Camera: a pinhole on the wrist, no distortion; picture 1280 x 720 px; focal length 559.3 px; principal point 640.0 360.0 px. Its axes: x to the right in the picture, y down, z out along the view. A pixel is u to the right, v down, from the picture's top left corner.
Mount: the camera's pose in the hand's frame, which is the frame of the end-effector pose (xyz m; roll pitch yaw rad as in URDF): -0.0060 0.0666 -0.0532 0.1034 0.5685 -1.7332
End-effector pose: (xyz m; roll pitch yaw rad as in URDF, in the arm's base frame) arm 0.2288 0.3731 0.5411 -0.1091 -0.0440 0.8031
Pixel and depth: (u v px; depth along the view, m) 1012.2 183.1 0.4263
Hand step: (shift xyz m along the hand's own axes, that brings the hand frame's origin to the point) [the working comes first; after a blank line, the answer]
In the camera's frame: 0.2837 -0.1348 0.4263

-0.2561 -0.3584 0.1397
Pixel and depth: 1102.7 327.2 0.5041
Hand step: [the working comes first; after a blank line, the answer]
In the camera's frame: 0.4170 -0.0296 0.5041

-0.1866 -0.5318 0.1423
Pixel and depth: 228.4 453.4 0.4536
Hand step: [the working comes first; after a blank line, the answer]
In the camera's frame: -0.3338 0.0757 0.4536

0.0277 0.0957 0.5133
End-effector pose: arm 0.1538 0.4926 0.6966 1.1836 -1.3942 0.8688
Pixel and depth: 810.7 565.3 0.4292
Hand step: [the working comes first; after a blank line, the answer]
In the camera's frame: 0.1310 0.1575 0.4292

0.0485 -0.2960 0.2497
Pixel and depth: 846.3 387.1 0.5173
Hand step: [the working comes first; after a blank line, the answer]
In the camera's frame: 0.1908 0.0251 0.5173

-0.1051 -0.3622 0.2799
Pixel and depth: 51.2 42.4 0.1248
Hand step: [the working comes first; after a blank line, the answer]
In the camera's frame: -0.1314 -0.0709 0.1248

-0.0805 0.1273 0.1160
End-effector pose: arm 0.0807 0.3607 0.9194 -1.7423 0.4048 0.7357
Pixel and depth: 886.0 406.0 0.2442
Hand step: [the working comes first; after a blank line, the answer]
In the camera's frame: 0.1074 0.0201 0.2442

-0.0471 -0.1520 0.0954
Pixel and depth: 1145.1 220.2 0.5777
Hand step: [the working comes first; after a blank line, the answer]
In the camera's frame: 0.5217 -0.1444 0.5777

-0.3264 -0.6318 0.1376
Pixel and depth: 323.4 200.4 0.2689
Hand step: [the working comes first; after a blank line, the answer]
In the camera's frame: -0.1522 -0.0767 0.2689

-0.1106 0.0721 0.2475
